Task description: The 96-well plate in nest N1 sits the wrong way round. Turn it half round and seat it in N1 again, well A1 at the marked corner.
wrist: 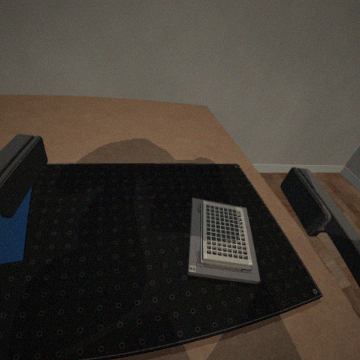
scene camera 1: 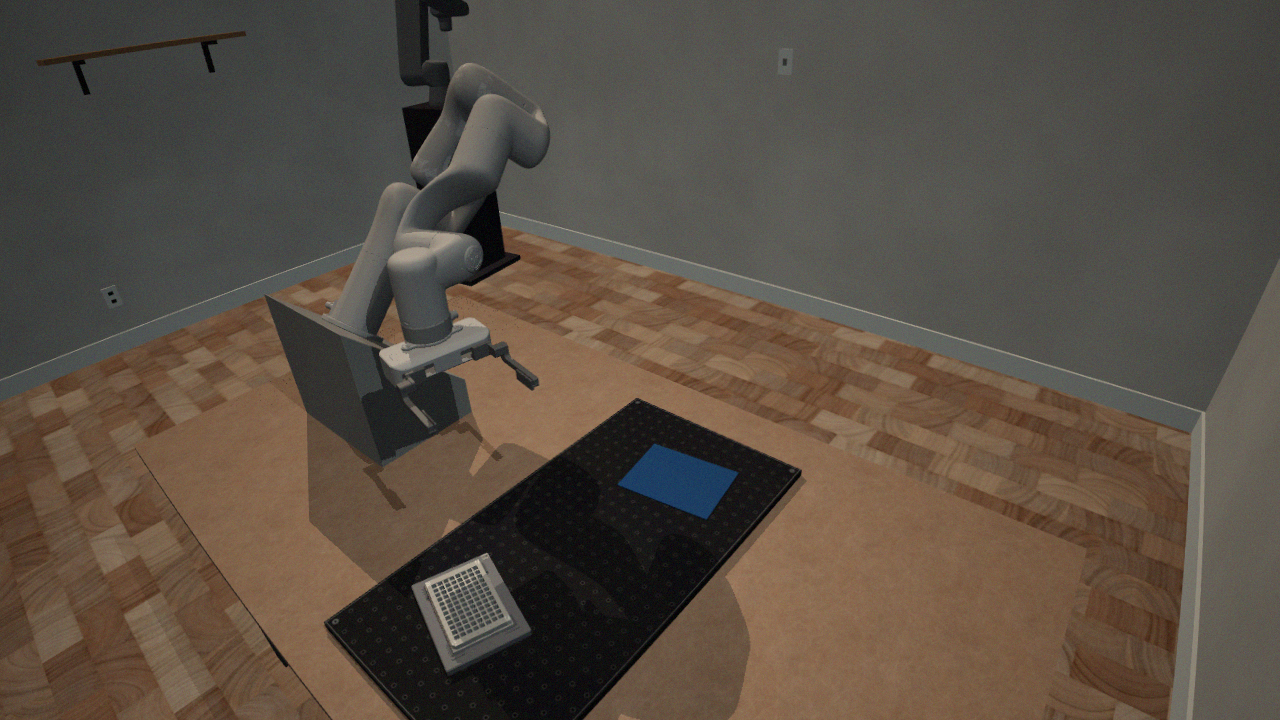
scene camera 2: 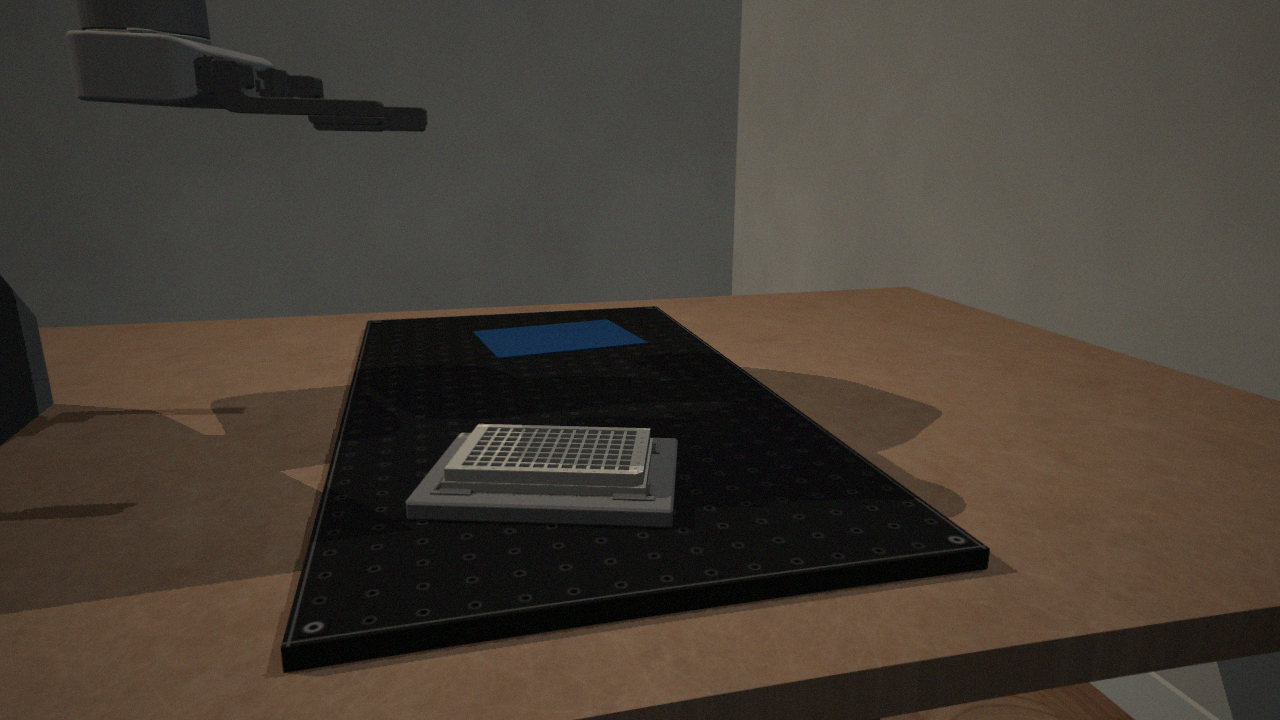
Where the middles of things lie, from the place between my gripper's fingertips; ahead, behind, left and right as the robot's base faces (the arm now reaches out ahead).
Scene:
I see my gripper 220 mm above the white 96-well plate (scene camera 1: 469, 609), 160 mm to the left of it and 60 mm short of it. Also, from my hand: grey nest N1 (scene camera 2: 480, 506): 230 mm below, 160 mm to the right, 60 mm ahead; flat blue rectangle (scene camera 1: 692, 485): 240 mm below, 230 mm to the left, 180 mm ahead.

